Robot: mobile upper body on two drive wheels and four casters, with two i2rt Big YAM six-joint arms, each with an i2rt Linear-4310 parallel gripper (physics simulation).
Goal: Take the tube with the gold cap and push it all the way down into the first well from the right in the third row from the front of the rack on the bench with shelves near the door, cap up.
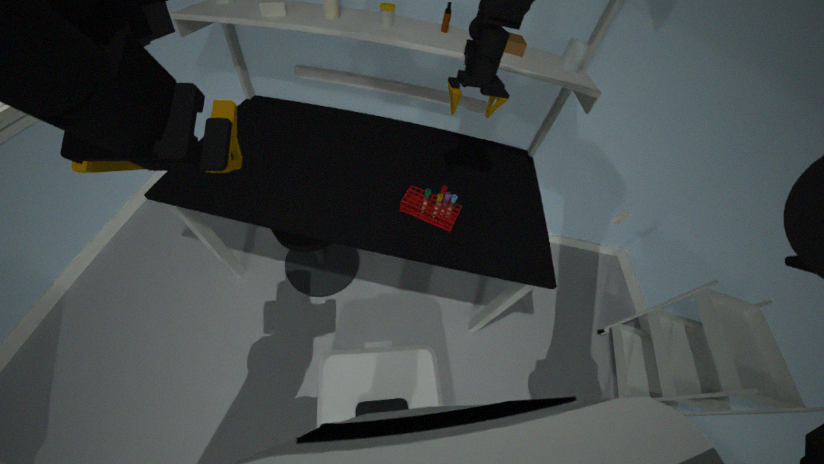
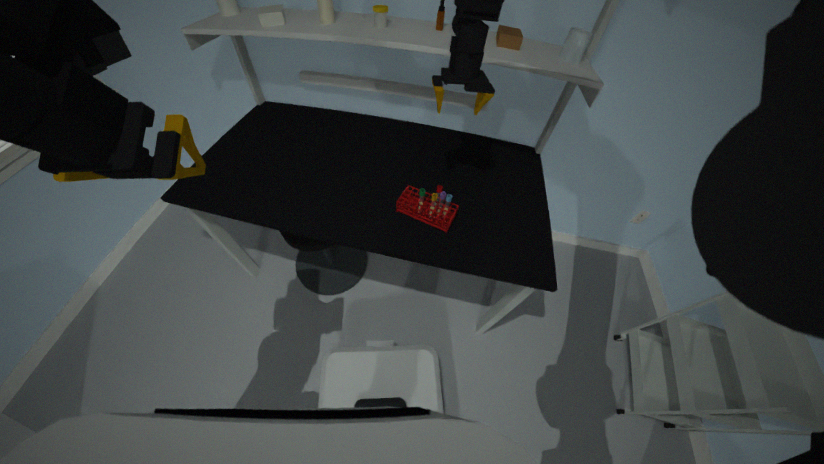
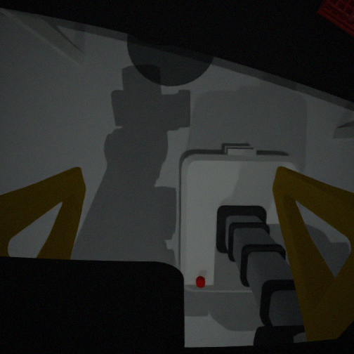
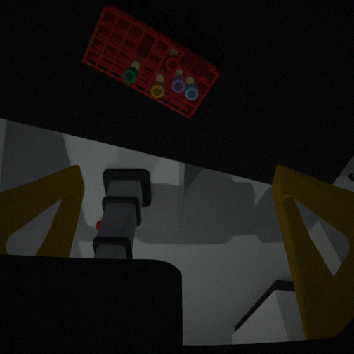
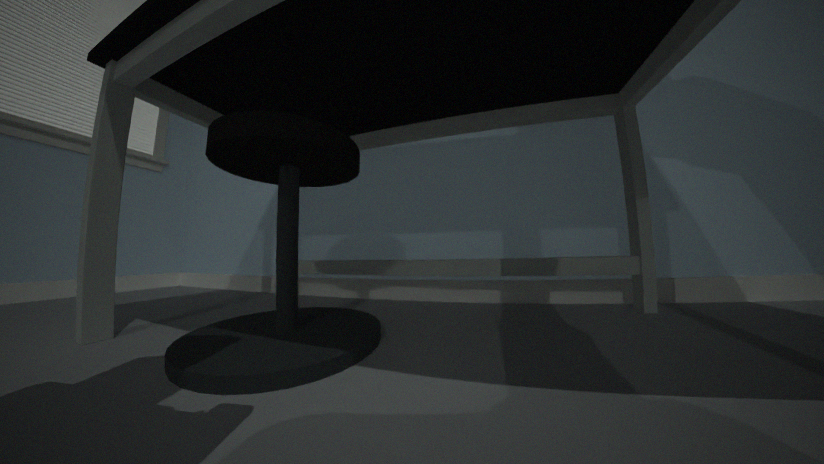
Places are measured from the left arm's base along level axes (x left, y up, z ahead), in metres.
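Pixels of known places: left gripper, fingertip midpoint: (image 1: pixel 198 162) (image 2: pixel 169 170); right gripper, fingertip midpoint: (image 1: pixel 469 115) (image 2: pixel 457 113).
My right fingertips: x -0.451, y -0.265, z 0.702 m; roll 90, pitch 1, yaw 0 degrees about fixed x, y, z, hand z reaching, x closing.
For each thing: its top centre in the pictures, then the offset to it from my right fingertips. "pt": a spot on its surface instead. Level surfaces: height alone.
- gold-capped tube, top centre: (image 2: pixel 434 195) (image 1: pixel 440 195) dz -0.045, dx +0.029, dy -0.263 m
- red rack, top centre: (image 2: pixel 427 203) (image 1: pixel 431 203) dz -0.025, dx +0.042, dy -0.325 m
- green-capped tube, surface spot: (image 2: pixel 422 191) (image 1: pixel 428 191) pt dz -0.027, dx +0.067, dy -0.265 m
- purple-capped tube, top centre: (image 2: pixel 443 193) (image 1: pixel 448 193) dz -0.037, dx -0.001, dy -0.263 m
- red-capped tube, surface spot: (image 1: pixel 444 188) pt dz -0.011, dx +0.008, dy -0.265 m
- light-blue-capped tube, surface spot: (image 1: pixel 454 198) pt dz -0.055, dx -0.018, dy -0.265 m
- black bench, surface height: dy -0.383 m
- shelf, surface height: dy +0.074 m
- stool, surface spot: (image 5: pixel 282 149) pt dz +0.085, dx +0.504, dy -0.712 m
The gold-capped tube (image 1: pixel 439 197) (image 2: pixel 434 197) (image 4: pixel 157 91) stands cap up in the red rack (image 1: pixel 410 208) (image 2: pixel 407 208) (image 4: pixel 145 45), between a green-capped tube (image 1: pixel 427 191) (image 2: pixel 422 191) (image 4: pixel 130 75) and a purple-capped tube (image 1: pixel 448 195) (image 2: pixel 442 195) (image 4: pixel 178 84). The rack's right-end wells are too dark to tell apart. My right gripper (image 1: pixel 470 115) (image 2: pixel 457 112) (image 4: pixel 177 175) is open and empty, high above the bench; the rack shows beyond its fingers. My left gripper (image 1: pixel 155 164) (image 2: pixel 129 172) (image 3: pixel 178 177) is open and empty, far left of the rack.
A red-capped tube (image 1: pixel 444 188) (image 4: pixel 172 63) and a light-blue-capped tube (image 1: pixel 454 198) (image 4: pixel 191 92) share the rack. The black bench (image 1: pixel 322 167) has a shelf (image 1: pixel 357 28) with bottles and boxes above its back. A stool (image 5: pixel 282 149) stands under the bench. A step ladder (image 1: pixel 691 334) stands at the right.
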